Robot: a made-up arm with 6 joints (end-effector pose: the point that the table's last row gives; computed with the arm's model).
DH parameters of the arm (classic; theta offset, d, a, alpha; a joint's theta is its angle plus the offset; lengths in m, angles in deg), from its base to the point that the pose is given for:
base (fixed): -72.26 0 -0.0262 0
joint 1: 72.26 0.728 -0.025 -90
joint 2: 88.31 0 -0.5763 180
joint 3: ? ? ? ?
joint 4: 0 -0.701 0.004 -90
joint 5: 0 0.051 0.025 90
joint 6: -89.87 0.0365 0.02 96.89
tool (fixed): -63.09 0.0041 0 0
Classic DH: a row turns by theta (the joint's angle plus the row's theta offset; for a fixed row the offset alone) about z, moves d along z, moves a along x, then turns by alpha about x.
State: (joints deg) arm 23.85 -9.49 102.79 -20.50 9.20 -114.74
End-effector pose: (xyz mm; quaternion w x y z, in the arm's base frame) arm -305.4 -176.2 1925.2 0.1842 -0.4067 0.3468 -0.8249
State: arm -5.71 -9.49 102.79 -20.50 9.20 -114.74
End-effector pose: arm -366.0 -3.2 1925.2 0.0324 0.3047 -0.4391 0.8446
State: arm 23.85 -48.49 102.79 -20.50 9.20 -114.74
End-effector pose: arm -927.6 -451.2 1451.7 0.3344 -0.1066 0.3820 -0.8549
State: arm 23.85 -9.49 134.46 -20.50 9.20 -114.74
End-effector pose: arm -579.3 -297.3 1717.4 0.3086 -0.1650 0.3787 -0.8568
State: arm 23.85 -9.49 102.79 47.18 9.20 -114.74
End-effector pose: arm -365.8 -206.7 1897.5 0.2232 0.1939 -0.6726 0.6784
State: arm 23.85 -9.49 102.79 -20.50 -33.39 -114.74
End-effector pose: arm -322.7 -194.1 1915.1 0.0593 0.6247 -0.1890 0.7553
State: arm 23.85 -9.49 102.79 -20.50 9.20 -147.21
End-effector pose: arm -295.4 -175.5 1930.6 0.3487 -0.4369 0.1193 -0.8206
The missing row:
joint 3: -1.69 0.011 0 90
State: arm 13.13 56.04 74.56 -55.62 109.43 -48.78
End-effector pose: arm 1106.2 280.0 1241.6 0.2361 0.3509 -0.8951 0.1413
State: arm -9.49 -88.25 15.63 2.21 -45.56 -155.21
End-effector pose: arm -780.8 71.5 1368.2 0.1190 0.7457 -0.3625 0.5463
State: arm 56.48 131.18 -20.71 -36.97 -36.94 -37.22
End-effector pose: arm -65.5 -146.8 60.4 0.2340 -0.0390 0.8198 -0.5212
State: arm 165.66 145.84 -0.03 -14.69 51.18 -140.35
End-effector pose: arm 290.9 17.8 -78.6 0.6598 0.1007 0.6760 0.3123
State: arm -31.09 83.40 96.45 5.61 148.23 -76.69
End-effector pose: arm 1041.5 -681.4 963.2 0.2072 -0.3156 -0.6664 0.6429
